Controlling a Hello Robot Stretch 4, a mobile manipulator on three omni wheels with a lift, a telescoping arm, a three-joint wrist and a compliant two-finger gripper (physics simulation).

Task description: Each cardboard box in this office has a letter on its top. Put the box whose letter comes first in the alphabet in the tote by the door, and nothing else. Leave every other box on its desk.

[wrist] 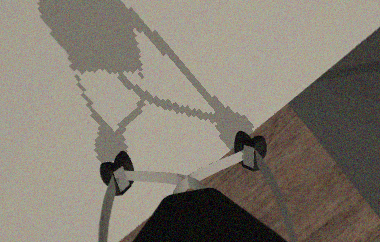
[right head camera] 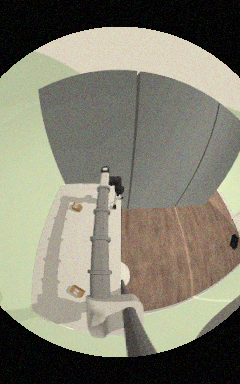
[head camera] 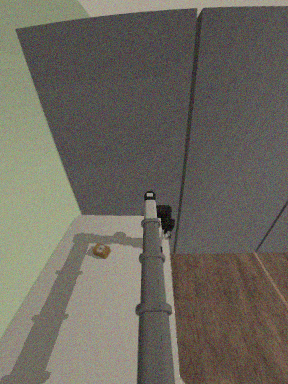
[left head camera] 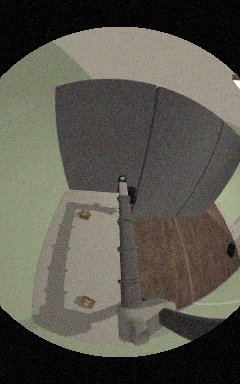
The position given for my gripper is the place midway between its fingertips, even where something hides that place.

I see my gripper (wrist: 184,154) and a pale desk (head camera: 81,314).
The pale desk also shows in the wrist view (wrist: 172,91), in the right head camera view (right head camera: 63,256) and in the left head camera view (left head camera: 79,257).
